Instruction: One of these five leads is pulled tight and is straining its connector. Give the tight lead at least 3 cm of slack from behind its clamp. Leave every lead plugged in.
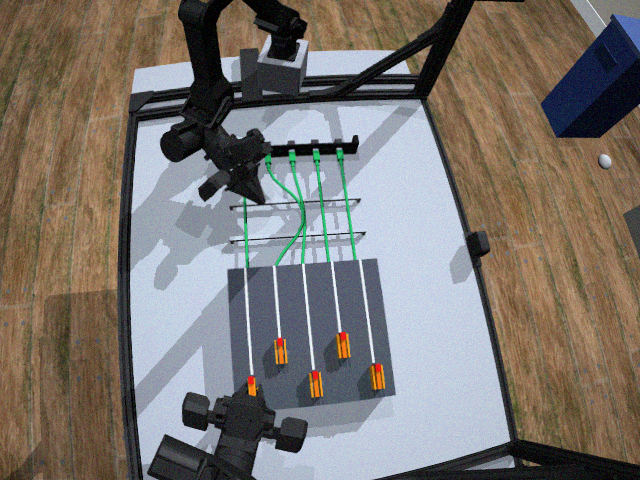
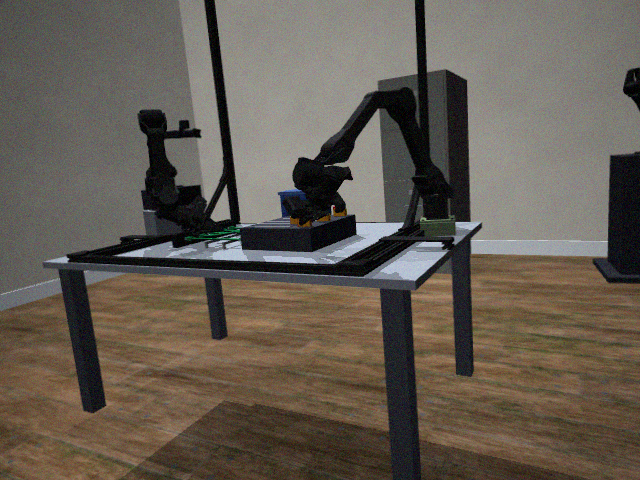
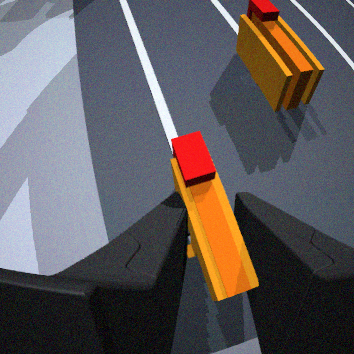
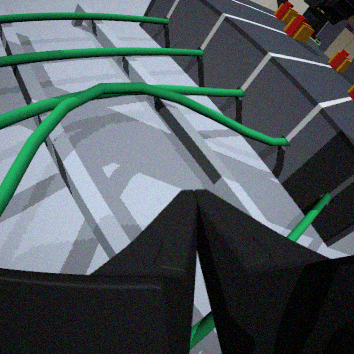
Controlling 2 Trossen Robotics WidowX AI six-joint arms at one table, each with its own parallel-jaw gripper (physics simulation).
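Places are measured from the left arm's base along level axes (x ahead, y left, z up), in centimetres.
Where they show: left gripper, fingertip midpoint: (image 1: 254, 384) (image 2: 302, 224) (image 3: 210, 205); right gripper, fingertip midpoint: (image 1: 263, 203) (image 2: 223, 229) (image 4: 193, 202); left arm's base, link origin: (image 2: 437, 217); right arm's base, link origin: (image 1: 283, 50).
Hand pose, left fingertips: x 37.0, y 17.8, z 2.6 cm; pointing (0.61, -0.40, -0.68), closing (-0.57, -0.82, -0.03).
Note:
Each offset is from my left fingertips to the top centre of the thing. "spot": to the spot under its first point.
Five leads run from a black connector bar {spot: dx +40.3, dy -31.2, dz -5.0 cm} (image 1: 328, 149) as green cable, then as white lines over a dark grey block (image 1: 351, 295) (image 2: 290, 238) to orange clamps with red tips. The leftmost lead (image 1: 246, 238) (image 3: 151, 77) (image 4: 309, 218) runs dead straight. The second lead (image 1: 290, 192) (image 4: 211, 112) bends loosely. My left gripper (image 1: 252, 391) (image 2: 304, 219) (image 3: 210, 205) is shut on the leftmost orange clamp {dx -0.8, dy +0.6, dz +1.9 cm} (image 1: 251, 385) (image 3: 218, 232) at the block's near left corner. My right gripper (image 1: 256, 196) (image 4: 193, 202) (image 2: 191, 216) is shut and empty, right over the leftmost lead's green part near the far rail.
Two thin black rails (image 1: 337, 201) (image 1: 337, 233) cross over the green cables. The other orange clamps (image 1: 281, 351) (image 1: 315, 384) (image 1: 343, 345) (image 3: 277, 60) stand on the block. A black frame (image 1: 125, 286) rims the table, and a grey box (image 1: 282, 71) stands at the back.

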